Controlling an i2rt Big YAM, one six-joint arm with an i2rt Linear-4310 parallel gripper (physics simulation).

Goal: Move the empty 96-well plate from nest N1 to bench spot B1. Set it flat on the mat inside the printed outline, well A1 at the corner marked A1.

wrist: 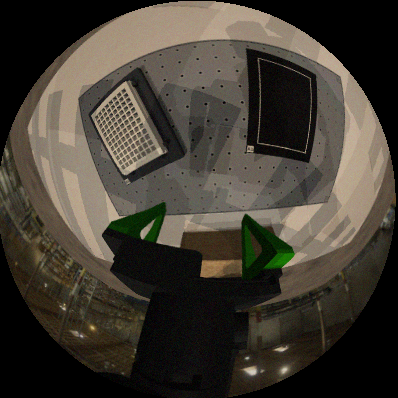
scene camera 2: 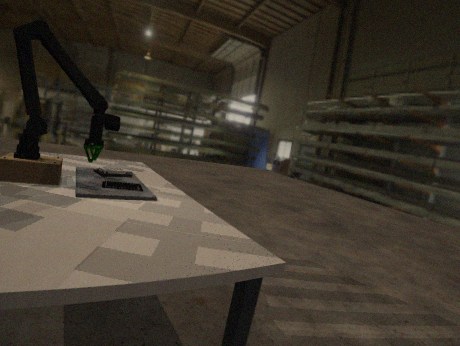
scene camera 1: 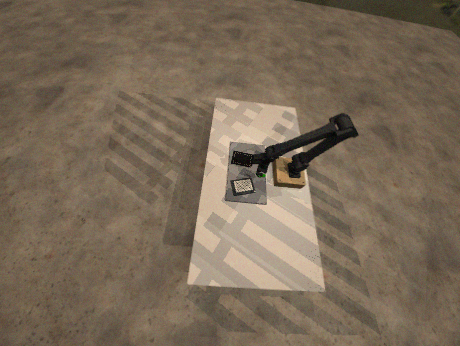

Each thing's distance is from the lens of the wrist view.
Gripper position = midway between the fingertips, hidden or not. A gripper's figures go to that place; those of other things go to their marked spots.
my gripper (wrist: 204,212): 15 cm
white well plate (wrist: 122,120): 20 cm
